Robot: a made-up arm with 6 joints. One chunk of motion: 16 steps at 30 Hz.
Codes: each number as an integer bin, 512 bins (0 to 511) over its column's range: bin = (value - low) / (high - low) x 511, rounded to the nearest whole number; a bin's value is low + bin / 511 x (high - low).
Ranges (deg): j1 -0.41..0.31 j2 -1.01..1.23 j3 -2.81..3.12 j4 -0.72..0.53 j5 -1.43..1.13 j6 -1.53..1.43
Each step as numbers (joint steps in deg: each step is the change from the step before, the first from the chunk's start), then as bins.
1 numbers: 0.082 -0.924 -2.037 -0.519 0.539 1.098
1 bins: 349 20 67 82 393 454
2 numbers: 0.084 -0.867 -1.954 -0.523 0.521 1.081
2 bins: 351 33 74 81 389 451
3 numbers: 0.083 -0.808 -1.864 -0.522 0.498 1.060
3 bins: 350 46 82 81 385 447
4 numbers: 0.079 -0.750 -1.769 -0.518 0.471 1.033
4 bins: 347 59 90 83 379 442
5 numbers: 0.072 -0.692 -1.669 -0.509 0.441 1.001
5 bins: 342 73 98 86 373 437
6 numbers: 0.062 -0.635 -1.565 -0.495 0.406 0.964
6 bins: 335 86 107 92 366 431
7 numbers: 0.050 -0.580 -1.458 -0.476 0.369 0.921
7 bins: 326 98 117 100 359 423
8 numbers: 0.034 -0.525 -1.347 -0.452 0.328 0.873
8 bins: 315 111 126 110 351 415
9 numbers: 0.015 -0.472 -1.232 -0.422 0.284 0.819
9 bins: 302 123 136 122 342 406
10 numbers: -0.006 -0.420 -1.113 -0.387 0.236 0.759
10 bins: 287 135 146 136 333 395
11 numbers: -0.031 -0.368 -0.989 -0.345 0.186 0.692
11 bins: 269 146 157 153 323 384
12 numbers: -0.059 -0.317 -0.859 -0.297 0.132 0.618
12 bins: 249 158 168 173 312 371
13 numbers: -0.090 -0.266 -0.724 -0.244 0.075 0.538
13 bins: 227 170 180 195 300 357
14 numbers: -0.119 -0.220 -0.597 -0.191 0.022 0.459
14 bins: 207 180 191 216 290 343
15 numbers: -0.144 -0.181 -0.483 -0.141 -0.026 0.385
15 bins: 189 189 201 237 280 331
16 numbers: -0.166 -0.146 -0.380 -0.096 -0.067 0.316
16 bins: 173 197 209 255 272 319
